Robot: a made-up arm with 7 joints.
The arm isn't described. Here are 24 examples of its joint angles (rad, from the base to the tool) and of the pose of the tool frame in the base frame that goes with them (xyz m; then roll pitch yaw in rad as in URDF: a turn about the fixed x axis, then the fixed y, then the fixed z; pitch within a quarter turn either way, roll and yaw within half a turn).
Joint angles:
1: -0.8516 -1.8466 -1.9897 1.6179 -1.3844 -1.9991 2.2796
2: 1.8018 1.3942 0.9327 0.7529 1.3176 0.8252 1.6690
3: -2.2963 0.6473 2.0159 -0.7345 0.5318 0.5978 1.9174
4: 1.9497 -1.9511 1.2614 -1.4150 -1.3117 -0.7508 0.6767
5: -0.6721 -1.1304 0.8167 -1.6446 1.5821 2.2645 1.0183
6: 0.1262 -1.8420 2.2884 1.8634 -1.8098 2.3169 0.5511
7: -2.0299 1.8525 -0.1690 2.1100 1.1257 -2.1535 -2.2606
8: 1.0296 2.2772 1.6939 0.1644 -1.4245 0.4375 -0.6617
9: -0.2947 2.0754 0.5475 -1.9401 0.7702 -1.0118 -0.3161
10: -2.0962 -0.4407 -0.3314 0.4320 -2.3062 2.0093 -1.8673
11: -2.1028 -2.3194 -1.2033 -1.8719 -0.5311 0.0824 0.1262
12: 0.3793 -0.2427 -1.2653 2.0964 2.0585 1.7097 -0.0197
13: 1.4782 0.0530 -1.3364 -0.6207 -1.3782 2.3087 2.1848
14: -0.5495 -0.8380 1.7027 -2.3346 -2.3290 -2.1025 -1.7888
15: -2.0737 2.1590 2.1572 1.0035 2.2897 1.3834 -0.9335
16: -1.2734 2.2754 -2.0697 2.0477 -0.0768 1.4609 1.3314
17: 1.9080 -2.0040 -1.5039 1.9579 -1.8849 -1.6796 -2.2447
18: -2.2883 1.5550 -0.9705 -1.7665 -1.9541 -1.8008 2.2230
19: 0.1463 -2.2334 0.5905 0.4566 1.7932 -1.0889 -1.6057
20: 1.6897 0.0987 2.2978 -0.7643 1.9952 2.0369 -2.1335
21: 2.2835 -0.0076 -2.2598 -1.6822 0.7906 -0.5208 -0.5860
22: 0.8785 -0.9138 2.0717 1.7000 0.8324 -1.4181 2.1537
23: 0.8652 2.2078 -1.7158 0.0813 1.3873 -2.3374 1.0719
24: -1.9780 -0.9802 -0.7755 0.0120 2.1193 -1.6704 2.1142
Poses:
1: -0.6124 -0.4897 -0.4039 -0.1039 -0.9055 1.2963
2: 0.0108 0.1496 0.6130 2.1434 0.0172 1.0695
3: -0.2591 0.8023 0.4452 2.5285 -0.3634 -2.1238
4: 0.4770 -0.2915 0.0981 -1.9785 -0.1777 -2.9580
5: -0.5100 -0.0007 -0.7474 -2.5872 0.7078 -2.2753
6: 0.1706 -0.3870 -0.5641 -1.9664 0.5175 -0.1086
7: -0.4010 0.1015 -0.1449 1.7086 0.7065 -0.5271
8: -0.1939 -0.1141 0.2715 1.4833 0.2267 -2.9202
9: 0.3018 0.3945 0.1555 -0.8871 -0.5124 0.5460
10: -0.6580 0.2693 0.5082 -1.3766 0.8975 -2.6737
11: -0.5282 -0.1627 0.0198 -1.4126 -0.0951 1.8393
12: 0.3002 0.0713 -0.4131 -1.4739 0.2705 -1.1406
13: 0.5155 0.2120 0.3482 2.1451 0.2694 0.8810
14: -0.2989 0.1433 -0.3752 -0.3502 0.2366 1.8290
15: -0.1156 0.1672 -0.0981 0.0540 0.4027 -2.2401
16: -0.2969 -0.1228 0.1949 2.8859 -0.6231 -0.7870
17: 0.5549 -0.4446 0.1877 2.9988 -0.0344 -2.9322
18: -0.1546 0.4749 0.2417 2.2355 0.7832 -1.9968
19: 0.5313 -0.2593 -0.4197 3.0029 0.0161 -0.3747
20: 0.6755 0.5970 0.3637 -1.1716 -0.0214 -2.0714
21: 0.1159 0.3512 0.3134 0.2728 0.7493 2.6433
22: 0.7660 -0.4280 -0.4719 0.3864 -0.7659 1.9962
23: 0.0123 -0.2899 -0.1531 -1.4786 -0.1130 2.9738
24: -0.5371 0.4408 0.4586 1.2772 0.0273 -2.3126
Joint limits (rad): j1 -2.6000..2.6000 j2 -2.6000..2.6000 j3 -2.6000..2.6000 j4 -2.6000..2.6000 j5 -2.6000..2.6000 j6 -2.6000..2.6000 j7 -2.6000..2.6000
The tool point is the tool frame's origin. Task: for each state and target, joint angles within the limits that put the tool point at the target. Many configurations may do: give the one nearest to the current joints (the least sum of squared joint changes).
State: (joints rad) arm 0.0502 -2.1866 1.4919 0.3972 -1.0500 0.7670 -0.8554
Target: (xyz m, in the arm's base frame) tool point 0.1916 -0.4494 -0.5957
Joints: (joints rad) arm 0.2065 -1.8655 1.5734 0.2672 -1.4052 0.9150 -0.9911
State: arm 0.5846 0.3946 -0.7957 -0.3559 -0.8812 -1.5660 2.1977
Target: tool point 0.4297 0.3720 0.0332
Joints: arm 0.1973 0.5998 -1.4497 -0.1830 -0.5107 -1.6220 2.3140
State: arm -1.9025 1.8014 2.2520 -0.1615 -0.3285 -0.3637 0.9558
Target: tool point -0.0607 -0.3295 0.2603
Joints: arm -1.5982 2.3540 2.6000 -0.4620 -0.9361 -0.7435 0.9063
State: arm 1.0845 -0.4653 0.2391 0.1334 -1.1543 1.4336 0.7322
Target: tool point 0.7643 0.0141 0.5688
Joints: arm 1.7264 -0.8617 -0.0334 -0.1058 -1.0728 1.8881 0.6974
